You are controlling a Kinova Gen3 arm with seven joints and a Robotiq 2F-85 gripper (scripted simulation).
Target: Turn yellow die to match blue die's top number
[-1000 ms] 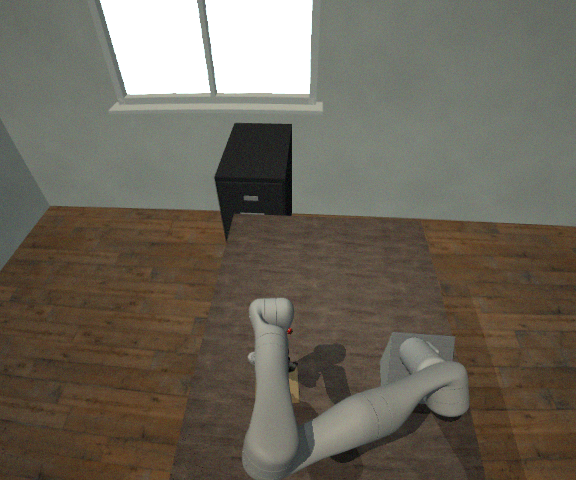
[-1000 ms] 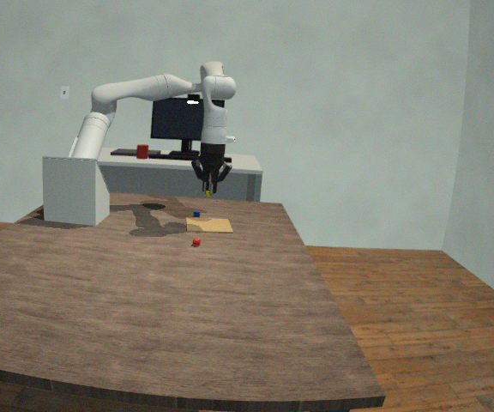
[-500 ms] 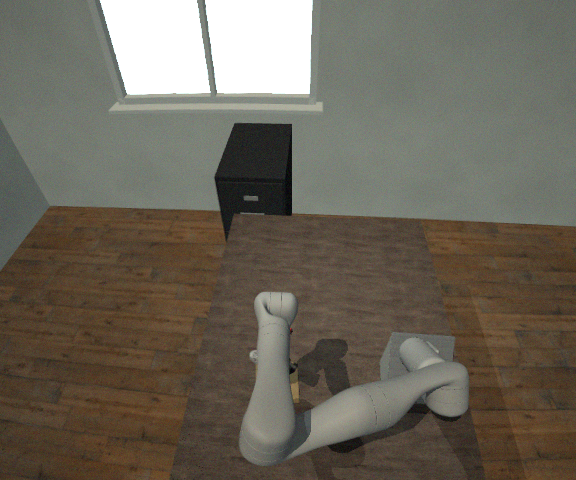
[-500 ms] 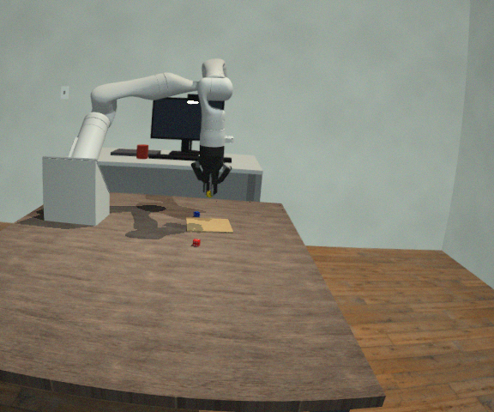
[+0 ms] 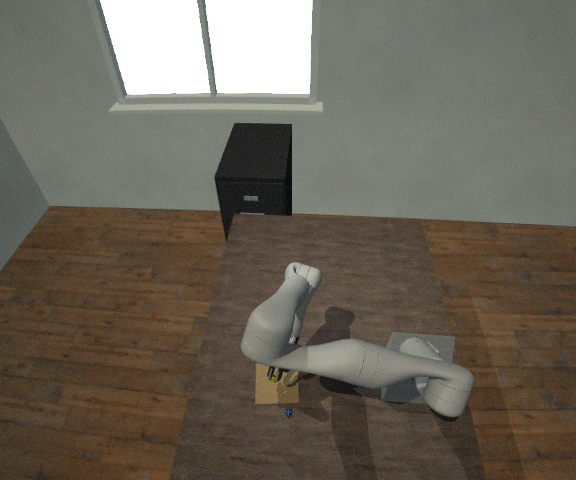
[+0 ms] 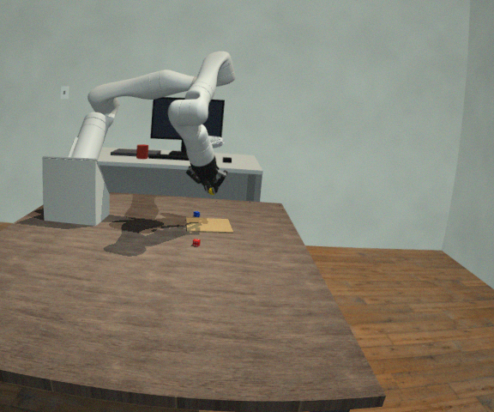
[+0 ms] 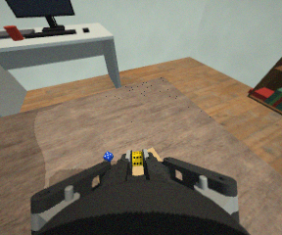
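Right now the tan mat is 2 cm to the right of my hand and 12 cm below it. The rest, counted from my hand: red die: 4 cm behind, 21 cm to the right, 11 cm below; blue die: 4 cm behind, 8 cm to the left, 11 cm below; yellow die: 1 cm to the left, 1 cm below.
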